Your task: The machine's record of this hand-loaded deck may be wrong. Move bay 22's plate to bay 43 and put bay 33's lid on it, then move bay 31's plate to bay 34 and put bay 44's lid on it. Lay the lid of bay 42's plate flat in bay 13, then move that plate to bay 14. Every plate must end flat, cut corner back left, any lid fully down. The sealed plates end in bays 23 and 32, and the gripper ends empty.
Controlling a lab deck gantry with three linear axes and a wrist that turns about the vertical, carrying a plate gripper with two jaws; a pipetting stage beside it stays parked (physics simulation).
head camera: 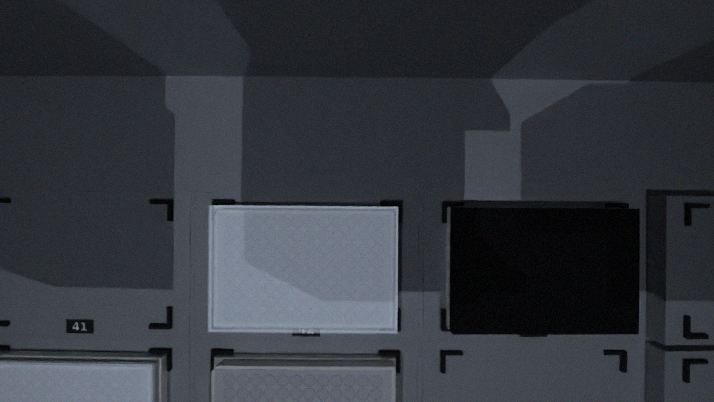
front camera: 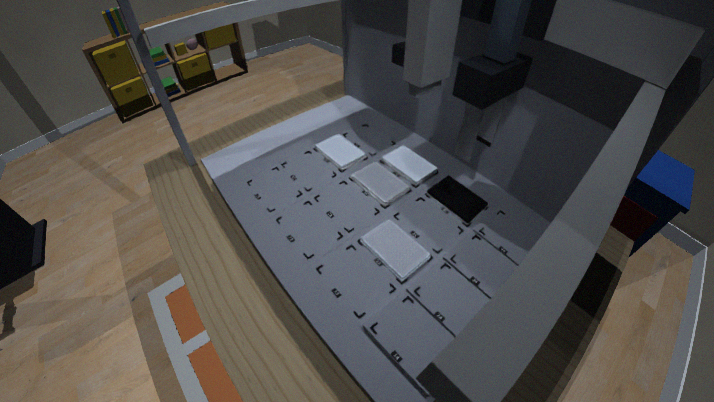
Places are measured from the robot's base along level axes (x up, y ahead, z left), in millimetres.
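Where they show: gripper, fingertip midpoint: point(front camera: 473, 149); robot's base, link origin: point(front camera: 248, 182).
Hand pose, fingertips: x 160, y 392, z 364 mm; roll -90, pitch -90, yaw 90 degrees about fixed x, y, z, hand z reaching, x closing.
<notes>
Each offset is from my fingertips to the top centre of the thing. "spot": to the spot under its first point.
My gripper point(front camera: 475, 146) hangs at the back, above and behind bay 43. Its pale jaws blend into the grey wall behind, but they look apart with no plate or lid between them. Bay 43 holds a plate under a flat black lid @(dx -144, dy +0, dz +0 mm) point(front camera: 457, 199) point(head camera: 545, 270). A pale lidded plate @(dx -144, dy -164, dz +0 mm) point(front camera: 409, 165) point(head camera: 303, 270) lies in bay 42. Another pale plate @(dx -144, dy -328, dz -107 mm) point(front camera: 341, 151) point(head camera: 75, 382) lies in bay 31. A greyer plate @(dx -146, dy -164, dz -107 mm) point(front camera: 381, 183) point(head camera: 305, 385) lies in bay 32. A plate @(dx -146, dy +0, dz -214 mm) point(front camera: 396, 249) with a clear top lies in bay 23. Bays 22 and 33 show no plate. Bay 44's lid does not show.
The parked pipetting stage point(front camera: 432, 45) hangs left of the gripper. A broad pale beam point(front camera: 565, 260) crosses the right of the front view and hides part of the right-hand bays. A raised divider edge @(spot: dx -153, dy +84, dz +2 mm) point(head camera: 656, 265) stands right of bay 43.
</notes>
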